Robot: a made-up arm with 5 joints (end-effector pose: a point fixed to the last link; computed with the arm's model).
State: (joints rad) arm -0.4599 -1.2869 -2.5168 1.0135 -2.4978
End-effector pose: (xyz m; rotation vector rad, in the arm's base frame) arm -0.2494 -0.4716 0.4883 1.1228 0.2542 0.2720
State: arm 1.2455 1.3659 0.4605 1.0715 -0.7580
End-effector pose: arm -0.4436 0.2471 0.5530 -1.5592 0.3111 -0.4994
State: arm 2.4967 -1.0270 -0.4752 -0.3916 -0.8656
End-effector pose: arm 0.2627 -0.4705 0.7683 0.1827 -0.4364 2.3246
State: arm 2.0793 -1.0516 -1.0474 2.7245 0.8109
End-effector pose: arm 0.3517 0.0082 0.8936 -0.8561 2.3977 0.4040
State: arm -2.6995 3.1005 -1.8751 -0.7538 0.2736
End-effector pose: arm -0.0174 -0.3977 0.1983 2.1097 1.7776 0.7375
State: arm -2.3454 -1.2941 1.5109 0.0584 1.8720
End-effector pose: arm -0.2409 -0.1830 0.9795 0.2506 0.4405 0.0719
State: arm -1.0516 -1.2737 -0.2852 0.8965 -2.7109
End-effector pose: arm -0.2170 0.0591 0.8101 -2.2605 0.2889 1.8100
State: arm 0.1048 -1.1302 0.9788 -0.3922 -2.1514
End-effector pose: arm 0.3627 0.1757 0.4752 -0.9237 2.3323 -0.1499
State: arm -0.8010 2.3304 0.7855 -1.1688 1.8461
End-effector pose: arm 0.3464 -0.4005 0.8887 -0.5293 -1.2709 2.6466
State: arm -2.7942 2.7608 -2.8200 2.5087 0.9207
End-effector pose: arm -0.1336 -0.5116 0.3063 0.4559 -0.3051 1.3293
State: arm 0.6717 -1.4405 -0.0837 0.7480 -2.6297
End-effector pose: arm -0.1696 0.1001 0.2575 1.7511 -1.4842 -0.4861
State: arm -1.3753 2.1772 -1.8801 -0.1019 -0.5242
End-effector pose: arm -0.0866 -0.5860 0.6109 1.7703 1.9334 -1.1203
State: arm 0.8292 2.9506 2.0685 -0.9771 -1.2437
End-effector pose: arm -0.1681 -0.3681 0.8336 0.1301 0.3269 1.0611
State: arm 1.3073 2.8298 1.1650 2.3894 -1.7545
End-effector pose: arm -0.2575 0.1046 0.2232 1.9390 -0.9643 0.3842
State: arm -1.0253 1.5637 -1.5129 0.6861 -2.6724
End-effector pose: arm 0.3419 -0.2295 0.5082 -0.0740 2.6072 -0.8089
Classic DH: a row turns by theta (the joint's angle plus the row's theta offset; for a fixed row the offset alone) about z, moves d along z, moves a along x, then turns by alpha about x. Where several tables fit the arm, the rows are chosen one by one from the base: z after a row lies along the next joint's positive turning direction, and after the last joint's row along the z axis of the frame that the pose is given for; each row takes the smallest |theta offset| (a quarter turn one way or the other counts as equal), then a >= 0, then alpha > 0; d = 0 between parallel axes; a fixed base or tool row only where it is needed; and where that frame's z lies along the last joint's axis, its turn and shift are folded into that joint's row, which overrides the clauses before.
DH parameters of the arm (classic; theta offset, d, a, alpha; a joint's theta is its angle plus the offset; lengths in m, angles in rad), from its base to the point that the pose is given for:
base (fixed): -1.5708 0.5508 0.1304 1.5708
joint 1: -1.5708 0.0267 0.0421 1.5708
joint 2: -0.8742 -0.015 0.0357 -1.8742
joint 3: 0 0.1571 -0.1024 1.8742
joint 4: 0.8742 0.0225 -0.0297 -1.5708
joint 5: -0.118 -1.197 0.324 -0.2472
tool (fixed): -2.4866 1.286 0 0

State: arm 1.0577 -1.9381 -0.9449 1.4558 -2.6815
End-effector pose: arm -0.1872 -0.2165 0.2234 0.5091 -1.2386 -0.0357
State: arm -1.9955 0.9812 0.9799 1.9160 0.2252
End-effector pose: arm -0.3022 -0.5086 0.4084 1.5814 0.5571 1.0007
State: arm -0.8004 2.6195 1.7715 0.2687 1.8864
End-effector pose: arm 0.1932 0.1764 0.7710 0.1378 -0.4039 -2.3465
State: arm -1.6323 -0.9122 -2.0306 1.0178 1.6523
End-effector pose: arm 0.3708 -0.2058 0.6809 0.6556 2.2123 -0.9269
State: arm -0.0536 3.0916 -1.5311 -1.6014 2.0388
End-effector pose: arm 0.1312 -0.6967 0.8343 0.4038 0.9696 1.1446
